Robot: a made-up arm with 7 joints.
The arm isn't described. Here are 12 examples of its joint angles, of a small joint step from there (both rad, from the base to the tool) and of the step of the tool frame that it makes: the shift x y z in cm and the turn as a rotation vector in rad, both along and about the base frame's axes.
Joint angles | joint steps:
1: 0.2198 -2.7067 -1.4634 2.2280 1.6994 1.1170 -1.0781 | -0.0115 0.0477 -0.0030 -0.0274 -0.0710 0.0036 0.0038
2: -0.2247 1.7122 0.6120 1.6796 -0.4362 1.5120 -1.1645 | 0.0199 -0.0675 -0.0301 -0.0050 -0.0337 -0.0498 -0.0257
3: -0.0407 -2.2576 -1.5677 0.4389 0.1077 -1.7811 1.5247 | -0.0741 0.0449 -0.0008 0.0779 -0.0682 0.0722 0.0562
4: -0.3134 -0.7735 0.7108 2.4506 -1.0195 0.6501 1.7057 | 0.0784 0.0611 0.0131 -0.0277 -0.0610 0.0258 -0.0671
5: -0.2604 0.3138 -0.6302 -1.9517 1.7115 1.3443 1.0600 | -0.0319 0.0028 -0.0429 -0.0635 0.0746 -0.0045 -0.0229
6: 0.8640 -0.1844 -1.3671 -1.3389 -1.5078 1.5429 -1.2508 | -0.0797 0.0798 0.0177 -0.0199 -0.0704 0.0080 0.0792
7: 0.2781 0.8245 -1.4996 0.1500 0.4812 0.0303 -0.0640 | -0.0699 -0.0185 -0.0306 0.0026 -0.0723 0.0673 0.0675
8: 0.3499 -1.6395 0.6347 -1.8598 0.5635 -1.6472 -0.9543 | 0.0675 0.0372 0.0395 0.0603 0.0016 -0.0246 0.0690
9: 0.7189 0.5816 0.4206 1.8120 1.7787 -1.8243 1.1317 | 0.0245 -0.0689 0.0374 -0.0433 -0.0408 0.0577 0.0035
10: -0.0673 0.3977 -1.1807 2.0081 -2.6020 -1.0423 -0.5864 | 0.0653 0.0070 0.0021 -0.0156 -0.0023 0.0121 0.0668
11: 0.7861 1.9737 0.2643 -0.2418 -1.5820 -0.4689 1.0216 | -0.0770 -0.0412 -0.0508 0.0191 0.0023 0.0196 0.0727
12: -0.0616 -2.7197 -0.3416 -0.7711 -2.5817 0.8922 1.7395 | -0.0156 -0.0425 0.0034 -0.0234 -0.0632 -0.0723 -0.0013
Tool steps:
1: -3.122 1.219 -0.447 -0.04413 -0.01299 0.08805
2: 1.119 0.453 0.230 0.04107 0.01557 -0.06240
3: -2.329 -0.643 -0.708 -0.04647 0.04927 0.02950
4: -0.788 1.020 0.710 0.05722 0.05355 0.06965
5: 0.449 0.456 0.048 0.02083 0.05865 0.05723
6: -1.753 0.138 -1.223 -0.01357 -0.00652 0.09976
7: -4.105 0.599 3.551 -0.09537 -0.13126 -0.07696
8: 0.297 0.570 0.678 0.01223 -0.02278 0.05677
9: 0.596 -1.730 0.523 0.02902 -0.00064 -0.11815
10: -1.407 -0.783 -1.672 -0.05306 0.08174 0.03424
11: 3.173 -0.820 -0.094 -0.00264 -0.08446 -0.02710
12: 2.610 0.208 0.841 0.03171 -0.01560 -0.10119
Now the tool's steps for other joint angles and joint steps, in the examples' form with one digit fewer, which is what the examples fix.
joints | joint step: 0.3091 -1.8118 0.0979 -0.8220 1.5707 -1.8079 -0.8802 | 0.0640 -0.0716 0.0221 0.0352 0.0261 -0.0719 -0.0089
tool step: 1.49 1.20 0.05 -0.0902 0.1035 -0.0626
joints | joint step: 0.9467 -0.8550 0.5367 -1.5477 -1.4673 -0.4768 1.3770 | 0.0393 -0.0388 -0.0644 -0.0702 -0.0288 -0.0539 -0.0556
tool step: -2.69 -0.77 0.22 -0.0392 0.1452 0.0232
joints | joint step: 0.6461 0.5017 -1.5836 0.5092 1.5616 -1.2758 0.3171 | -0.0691 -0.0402 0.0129 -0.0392 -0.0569 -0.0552 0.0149
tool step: -0.06 -0.89 0.42 -0.0627 0.0033 -0.0474
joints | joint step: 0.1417 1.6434 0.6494 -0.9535 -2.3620 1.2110 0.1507 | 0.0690 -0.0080 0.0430 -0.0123 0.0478 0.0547 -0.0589
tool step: 0.65 -2.13 0.15 0.1440 0.1315 0.0015
